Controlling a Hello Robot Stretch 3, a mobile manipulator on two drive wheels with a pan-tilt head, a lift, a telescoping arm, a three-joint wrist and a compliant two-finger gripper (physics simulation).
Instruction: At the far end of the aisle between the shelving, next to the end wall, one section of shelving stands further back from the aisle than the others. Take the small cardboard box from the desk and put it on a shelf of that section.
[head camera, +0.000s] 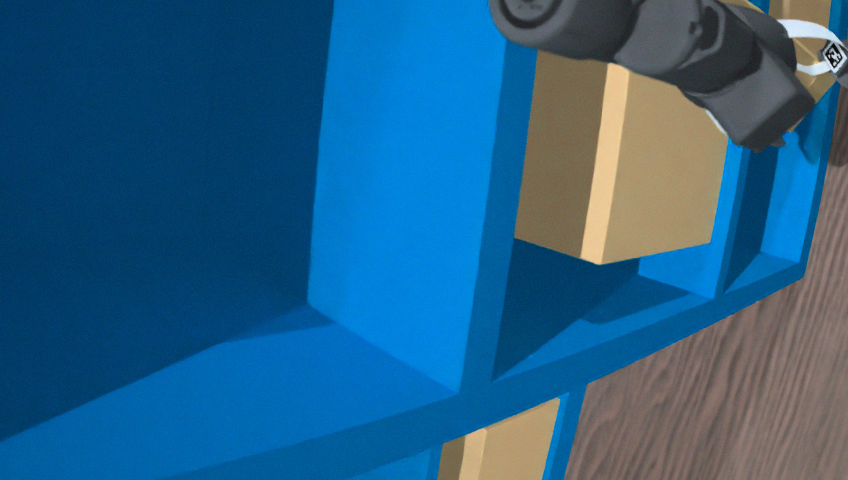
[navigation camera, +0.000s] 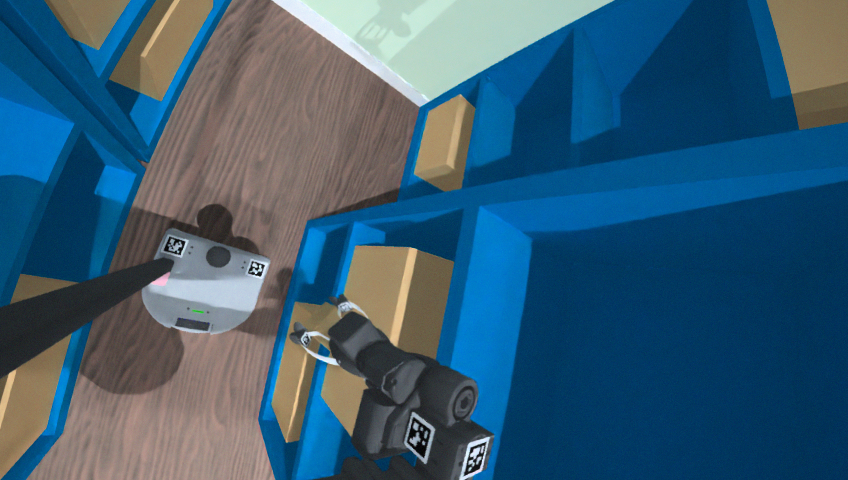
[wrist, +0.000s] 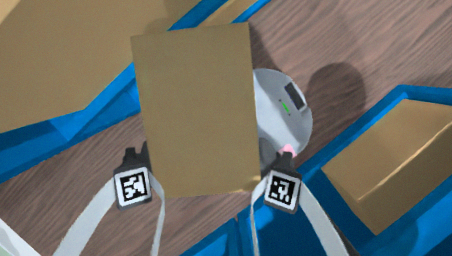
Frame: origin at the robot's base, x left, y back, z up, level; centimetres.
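Where they show: gripper, fingertip midpoint: (navigation camera: 316, 315) (wrist: 210, 154); robot's base, link origin: (navigation camera: 218, 255).
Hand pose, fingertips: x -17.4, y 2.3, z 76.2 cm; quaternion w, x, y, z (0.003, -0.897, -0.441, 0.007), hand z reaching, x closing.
Things, the pixels of their centre, and the offset from my fingertips. "spot": a spot on its surface instead. Level surfaces: height alone.
- small cardboard box, body centre: (wrist: 202, 110) (head camera: 766, 64) (navigation camera: 334, 331) dy +1.9, dx -3.3, dz +2.7 cm
- set-back shelving section, surface spot: (navigation camera: 592, 101) spot: dy -94.2, dx -64.1, dz +22.9 cm
- larger carton, body centre: (navigation camera: 839, 62) dy -87.1, dx -68.9, dz +82.1 cm
- nearer section, surface spot: (navigation camera: 490, 309) spot: dy -9.4, dx -20.2, dz +22.8 cm
- wooden aisle floor, surface height: dz -76.2 cm
The small cardboard box (wrist: 197, 100) (navigation camera: 324, 315), flat and tan, is between the two fingers of my gripper (wrist: 210, 154) (navigation camera: 319, 317), which is shut on it. The box is up in the air, with the robot's base and the floor below it in the wrist view. The set-back shelving section (navigation camera: 592, 101) is at the upper right of the navigation view, beside the pale green end wall (navigation camera: 505, 29). It holds a carton (navigation camera: 440, 142) on its lowest shelf and a larger carton (navigation camera: 815, 47) higher up. Part of it is hidden behind the nearer section (navigation camera: 490, 309).
My wrist and arm hang in front of the nearer section, which holds large cartons (navigation camera: 380, 291) (head camera: 660, 160). Its blue upright (head camera: 410, 178) fills much of the head view. My base (navigation camera: 205, 291) stands on the wooden aisle floor (navigation camera: 285, 107). More blue shelving (navigation camera: 35, 136) lines the other side.
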